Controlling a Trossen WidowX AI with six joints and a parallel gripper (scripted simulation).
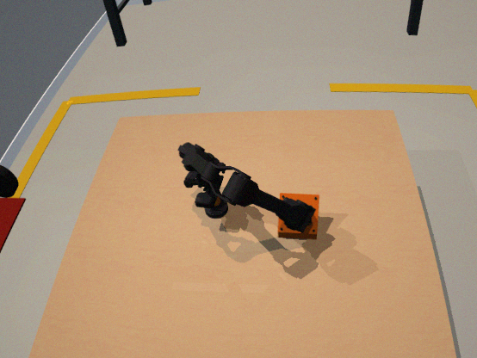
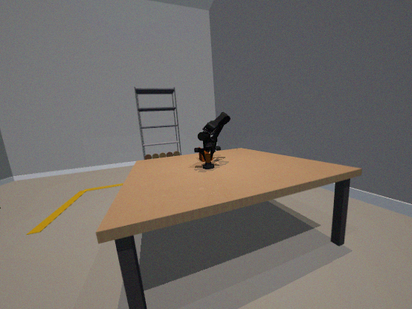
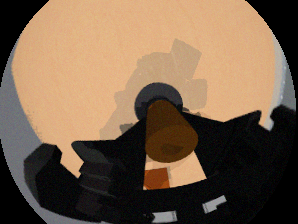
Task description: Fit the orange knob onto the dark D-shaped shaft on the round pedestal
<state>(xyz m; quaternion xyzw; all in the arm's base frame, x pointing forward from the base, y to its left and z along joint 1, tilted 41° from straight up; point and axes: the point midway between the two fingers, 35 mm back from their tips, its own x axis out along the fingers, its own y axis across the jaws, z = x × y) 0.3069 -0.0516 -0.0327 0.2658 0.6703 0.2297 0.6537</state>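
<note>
Right now the orange knob is 20 mm above my gripper tip. From my gripper tip the other things lie so: pedestal 20 mm below.
</note>
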